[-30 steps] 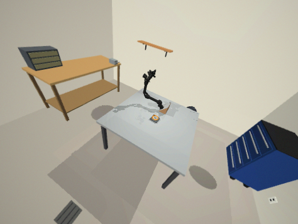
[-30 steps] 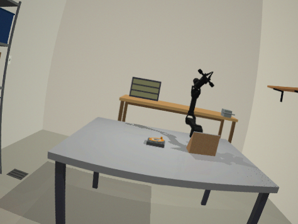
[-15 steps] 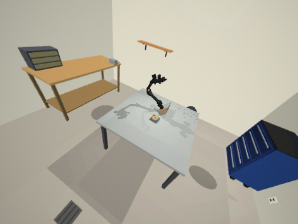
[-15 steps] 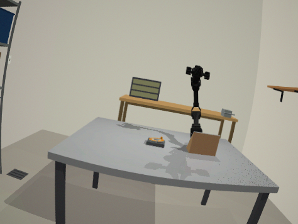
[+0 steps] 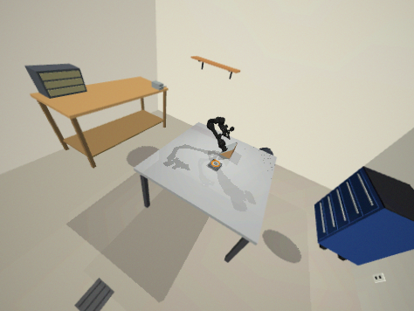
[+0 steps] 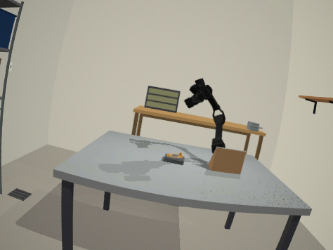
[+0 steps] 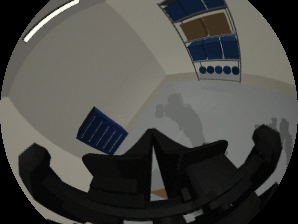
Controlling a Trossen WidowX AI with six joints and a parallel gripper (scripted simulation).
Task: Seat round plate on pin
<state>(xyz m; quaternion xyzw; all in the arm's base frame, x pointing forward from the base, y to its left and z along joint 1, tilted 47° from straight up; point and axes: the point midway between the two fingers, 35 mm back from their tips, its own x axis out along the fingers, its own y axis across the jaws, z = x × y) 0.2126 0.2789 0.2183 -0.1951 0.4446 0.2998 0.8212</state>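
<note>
Right now the grey square base is 40 mm ahead of my gripper tip, 50 mm to the right of it and 360 mm below it.
</note>
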